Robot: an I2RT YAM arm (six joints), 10 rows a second.
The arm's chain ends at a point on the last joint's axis. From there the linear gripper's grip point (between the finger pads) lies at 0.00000 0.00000 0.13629 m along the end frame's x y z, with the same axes.
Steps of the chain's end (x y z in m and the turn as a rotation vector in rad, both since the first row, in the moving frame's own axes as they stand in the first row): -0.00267, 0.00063, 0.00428, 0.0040, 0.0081, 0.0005; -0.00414, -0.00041, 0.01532, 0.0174, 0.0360, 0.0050; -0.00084, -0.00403, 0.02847, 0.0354, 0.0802, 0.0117; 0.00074, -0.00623, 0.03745, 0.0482, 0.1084, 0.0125; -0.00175, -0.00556, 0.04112, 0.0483, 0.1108, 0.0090; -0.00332, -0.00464, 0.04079, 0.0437, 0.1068, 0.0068; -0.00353, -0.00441, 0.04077, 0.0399, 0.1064, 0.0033; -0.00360, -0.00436, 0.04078, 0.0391, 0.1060, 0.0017; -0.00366, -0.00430, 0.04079, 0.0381, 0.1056, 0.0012; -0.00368, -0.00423, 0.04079, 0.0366, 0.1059, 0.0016; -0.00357, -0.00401, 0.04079, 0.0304, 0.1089, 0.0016; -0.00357, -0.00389, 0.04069, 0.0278, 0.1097, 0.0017
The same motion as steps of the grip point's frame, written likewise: -0.00157, 0.00009, 0.00427, 0.0040, 0.0081, 0.0005; 0.00077, -0.00277, 0.01521, 0.0174, 0.0360, 0.0050; 0.01010, -0.00878, 0.02795, 0.0354, 0.0802, 0.0117; 0.01552, -0.01269, 0.03649, 0.0482, 0.1084, 0.0125; 0.01334, -0.01206, 0.04013, 0.0483, 0.1108, 0.0090; 0.01122, -0.01053, 0.03988, 0.0437, 0.1068, 0.0068; 0.01095, -0.00981, 0.03989, 0.0399, 0.1064, 0.0033; 0.01082, -0.00967, 0.03991, 0.0391, 0.1060, 0.0017; 0.01071, -0.00947, 0.03993, 0.0381, 0.1056, 0.0012; 0.01073, -0.00920, 0.03994, 0.0366, 0.1059, 0.0016; 0.01124, -0.00813, 0.03992, 0.0304, 0.1089, 0.0016; 0.01135, -0.00766, 0.03982, 0.0278, 0.1097, 0.0017
